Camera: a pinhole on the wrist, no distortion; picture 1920 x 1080 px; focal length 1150.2 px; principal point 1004.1 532.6 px. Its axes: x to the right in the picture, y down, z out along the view. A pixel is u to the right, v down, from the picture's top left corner.
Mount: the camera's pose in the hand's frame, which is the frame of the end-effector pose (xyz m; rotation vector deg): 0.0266 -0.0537 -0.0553 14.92 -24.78 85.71
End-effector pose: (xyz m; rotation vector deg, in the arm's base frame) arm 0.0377 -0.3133 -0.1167 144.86 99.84 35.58
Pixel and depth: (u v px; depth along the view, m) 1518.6 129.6 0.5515
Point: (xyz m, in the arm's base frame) 0.1980 -0.0194 -0.6048
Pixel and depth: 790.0 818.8 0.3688
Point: -0.1572 -0.2589 -0.4300
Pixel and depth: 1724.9 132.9 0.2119
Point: 0.0996 -0.1898 -0.2824
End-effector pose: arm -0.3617 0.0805 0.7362 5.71 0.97 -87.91
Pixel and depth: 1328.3 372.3 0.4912
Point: -0.5262 0.0017 1.1753
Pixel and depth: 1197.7 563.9 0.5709
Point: -0.5984 0.0893 1.2234
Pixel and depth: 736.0 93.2 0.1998
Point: -0.5502 -0.0120 0.8311
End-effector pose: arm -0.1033 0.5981 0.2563 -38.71 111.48 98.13
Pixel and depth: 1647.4 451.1 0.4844
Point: -0.0897 1.0913 0.1762
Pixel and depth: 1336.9 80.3 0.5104
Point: -0.1293 1.0538 -0.0252
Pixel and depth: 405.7 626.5 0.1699
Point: 0.0342 0.6343 0.0976
